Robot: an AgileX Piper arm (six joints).
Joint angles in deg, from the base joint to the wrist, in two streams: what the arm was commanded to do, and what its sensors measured. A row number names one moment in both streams.
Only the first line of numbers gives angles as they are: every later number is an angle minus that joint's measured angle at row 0.
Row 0, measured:
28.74, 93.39, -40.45, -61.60, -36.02, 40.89
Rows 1 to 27, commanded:
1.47, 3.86, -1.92, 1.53, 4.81, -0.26
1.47, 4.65, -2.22, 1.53, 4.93, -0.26
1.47, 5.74, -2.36, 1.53, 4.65, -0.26
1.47, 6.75, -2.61, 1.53, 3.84, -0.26
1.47, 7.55, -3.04, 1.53, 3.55, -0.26
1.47, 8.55, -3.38, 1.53, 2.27, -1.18
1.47, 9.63, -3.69, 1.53, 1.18, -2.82
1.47, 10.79, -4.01, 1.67, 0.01, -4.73
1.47, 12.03, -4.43, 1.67, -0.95, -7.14
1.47, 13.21, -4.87, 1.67, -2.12, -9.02
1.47, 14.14, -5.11, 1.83, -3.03, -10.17
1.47, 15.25, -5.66, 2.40, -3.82, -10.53
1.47, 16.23, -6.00, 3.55, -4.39, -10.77
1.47, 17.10, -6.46, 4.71, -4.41, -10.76
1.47, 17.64, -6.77, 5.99, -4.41, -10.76
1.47, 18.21, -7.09, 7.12, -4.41, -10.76
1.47, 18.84, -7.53, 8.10, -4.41, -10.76
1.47, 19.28, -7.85, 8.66, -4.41, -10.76
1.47, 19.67, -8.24, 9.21, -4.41, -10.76
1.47, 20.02, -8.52, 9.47, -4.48, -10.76
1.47, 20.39, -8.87, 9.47, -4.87, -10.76
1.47, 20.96, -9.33, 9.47, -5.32, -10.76
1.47, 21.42, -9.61, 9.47, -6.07, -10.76
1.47, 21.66, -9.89, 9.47, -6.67, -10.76
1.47, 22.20, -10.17, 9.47, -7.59, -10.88
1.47, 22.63, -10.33, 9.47, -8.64, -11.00
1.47, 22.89, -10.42, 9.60, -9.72, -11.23
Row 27, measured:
1.48, 21.75, -9.70, 9.08, -5.59, -10.30
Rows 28 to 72, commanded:
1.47, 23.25, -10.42, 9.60, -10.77, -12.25
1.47, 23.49, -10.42, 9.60, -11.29, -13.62
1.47, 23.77, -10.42, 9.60, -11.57, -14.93
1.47, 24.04, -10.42, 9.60, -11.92, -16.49
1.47, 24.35, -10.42, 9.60, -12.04, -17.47
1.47, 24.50, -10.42, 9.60, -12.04, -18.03
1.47, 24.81, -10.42, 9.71, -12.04, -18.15
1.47, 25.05, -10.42, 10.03, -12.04, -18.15
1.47, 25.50, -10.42, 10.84, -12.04, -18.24
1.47, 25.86, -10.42, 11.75, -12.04, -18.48
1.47, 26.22, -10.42, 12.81, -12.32, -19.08
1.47, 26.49, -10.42, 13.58, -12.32, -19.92
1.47, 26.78, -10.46, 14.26, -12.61, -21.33
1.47, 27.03, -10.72, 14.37, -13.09, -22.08
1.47, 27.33, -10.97, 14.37, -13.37, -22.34
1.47, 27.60, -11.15, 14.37, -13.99, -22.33
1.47, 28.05, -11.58, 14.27, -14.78, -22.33
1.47, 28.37, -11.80, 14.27, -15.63, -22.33
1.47, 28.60, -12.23, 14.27, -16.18, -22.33
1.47, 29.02, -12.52, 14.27, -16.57, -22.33
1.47, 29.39, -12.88, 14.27, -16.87, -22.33
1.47, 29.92, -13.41, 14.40, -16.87, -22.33
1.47, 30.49, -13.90, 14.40, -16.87, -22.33
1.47, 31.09, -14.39, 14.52, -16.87, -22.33
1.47, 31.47, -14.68, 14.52, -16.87, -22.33
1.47, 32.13, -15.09, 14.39, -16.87, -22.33
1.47, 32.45, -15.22, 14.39, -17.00, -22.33
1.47, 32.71, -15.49, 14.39, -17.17, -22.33
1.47, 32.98, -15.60, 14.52, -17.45, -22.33
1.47, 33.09, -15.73, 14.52, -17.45, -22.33
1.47, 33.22, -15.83, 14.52, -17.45, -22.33
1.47, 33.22, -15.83, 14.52, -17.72, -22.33
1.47, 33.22, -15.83, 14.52, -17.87, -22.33
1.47, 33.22, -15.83, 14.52, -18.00, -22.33
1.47, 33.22, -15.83, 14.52, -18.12, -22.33
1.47, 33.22, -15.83, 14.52, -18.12, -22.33
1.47, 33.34, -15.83, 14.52, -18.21, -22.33
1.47, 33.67, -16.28, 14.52, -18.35, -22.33
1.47, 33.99, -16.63, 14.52, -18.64, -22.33
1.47, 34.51, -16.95, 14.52, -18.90, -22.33
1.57, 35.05, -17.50, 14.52, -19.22, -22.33
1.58, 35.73, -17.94, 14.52, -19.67, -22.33
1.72, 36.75, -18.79, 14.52, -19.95, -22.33
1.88, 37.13, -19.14, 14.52, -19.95, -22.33
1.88, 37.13, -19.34, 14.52, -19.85, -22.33
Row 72, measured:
1.56, 36.03, -18.07, 14.18, -18.92, -21.92
